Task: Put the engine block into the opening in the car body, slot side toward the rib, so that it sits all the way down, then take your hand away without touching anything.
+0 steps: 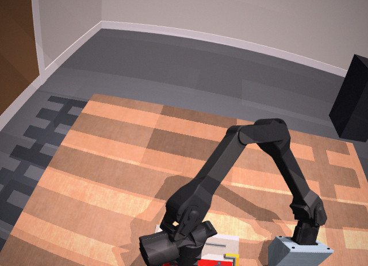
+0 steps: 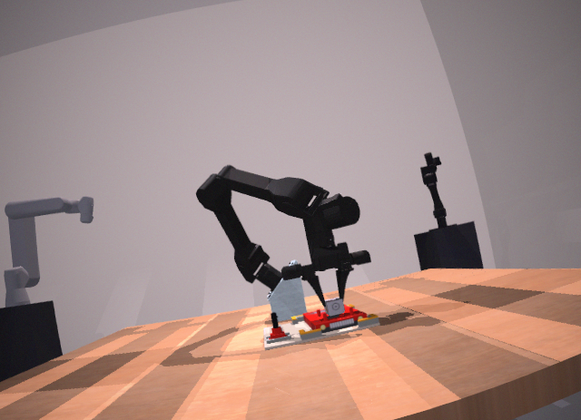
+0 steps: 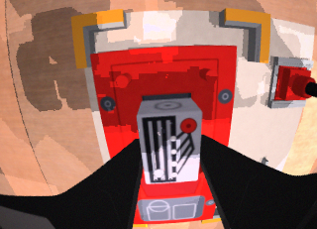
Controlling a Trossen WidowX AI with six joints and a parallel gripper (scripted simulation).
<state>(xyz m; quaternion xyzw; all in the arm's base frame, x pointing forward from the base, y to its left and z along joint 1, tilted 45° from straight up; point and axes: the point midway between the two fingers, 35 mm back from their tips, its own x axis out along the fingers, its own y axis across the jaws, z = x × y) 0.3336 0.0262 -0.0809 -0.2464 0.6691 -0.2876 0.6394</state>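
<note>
The engine block lies 10 mm below my gripper tip.
</note>
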